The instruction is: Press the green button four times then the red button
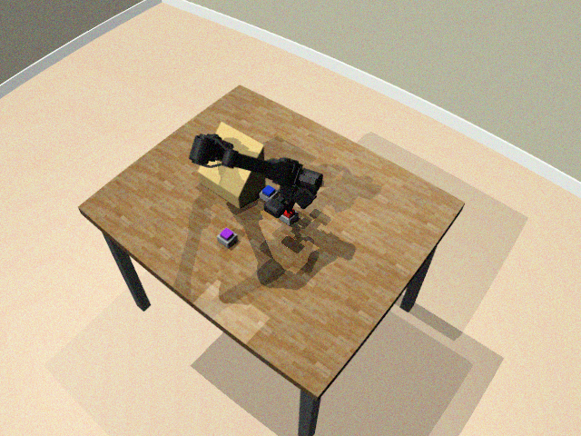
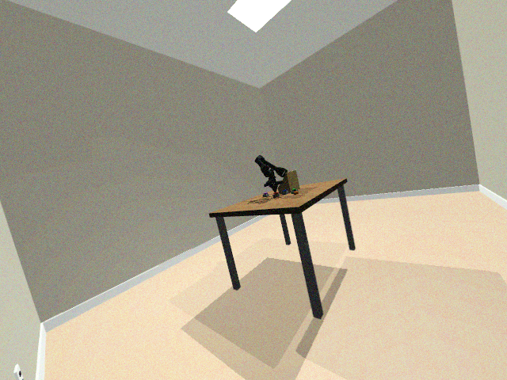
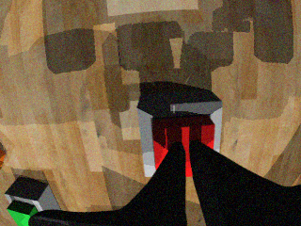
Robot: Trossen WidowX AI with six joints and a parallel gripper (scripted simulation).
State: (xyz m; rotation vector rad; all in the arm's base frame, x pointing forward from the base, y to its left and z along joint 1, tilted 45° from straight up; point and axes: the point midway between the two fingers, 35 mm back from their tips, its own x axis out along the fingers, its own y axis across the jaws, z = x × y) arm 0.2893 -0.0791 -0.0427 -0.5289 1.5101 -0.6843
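The green button lies 150 mm to the left of my gripper tip, 70 mm behind it and 10 mm below it. The rest, counted from my gripper tip: blue button: 110 mm behind, 40 mm to the left, 10 mm below; red button: 10 mm below; orange block: 190 mm to the left, 30 mm below, 10 mm behind.
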